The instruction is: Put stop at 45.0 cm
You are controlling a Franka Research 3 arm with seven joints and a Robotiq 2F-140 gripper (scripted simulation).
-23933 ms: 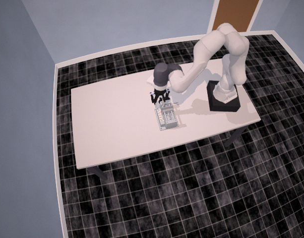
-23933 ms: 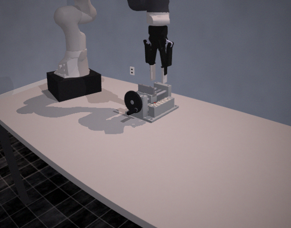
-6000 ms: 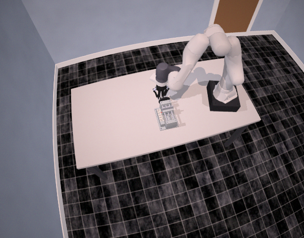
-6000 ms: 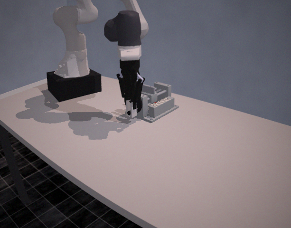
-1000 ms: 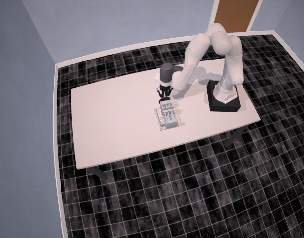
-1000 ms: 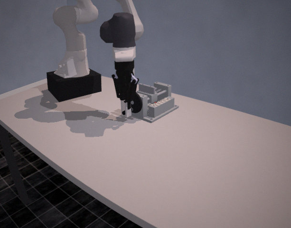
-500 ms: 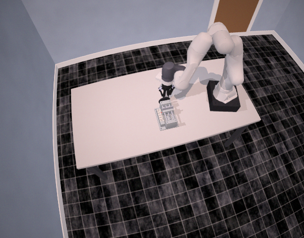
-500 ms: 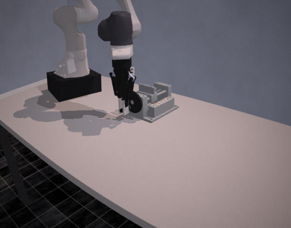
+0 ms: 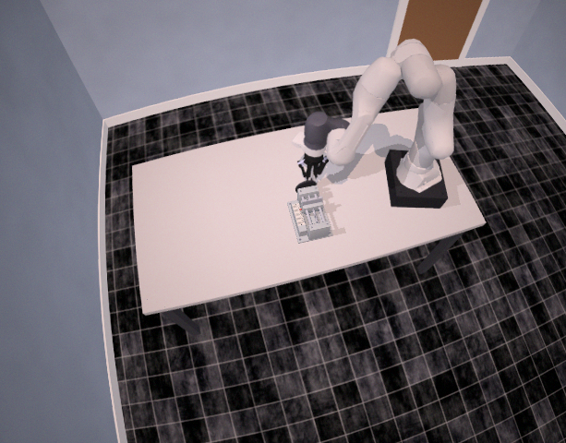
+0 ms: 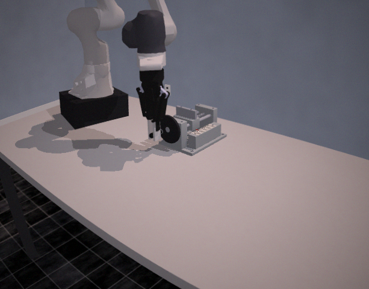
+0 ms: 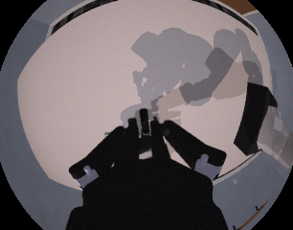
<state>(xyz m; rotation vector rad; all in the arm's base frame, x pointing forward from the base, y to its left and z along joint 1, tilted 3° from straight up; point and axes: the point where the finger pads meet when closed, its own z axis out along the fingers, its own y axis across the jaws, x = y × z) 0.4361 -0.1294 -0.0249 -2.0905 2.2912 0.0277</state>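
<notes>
The grey stop fixture is 50 mm ahead of my hand, 120 mm to the left of it and 10 mm above it. The rest, counted from my hand: black handwheel (10 mm ahead, 20 mm to the left, 10 mm below).
</notes>
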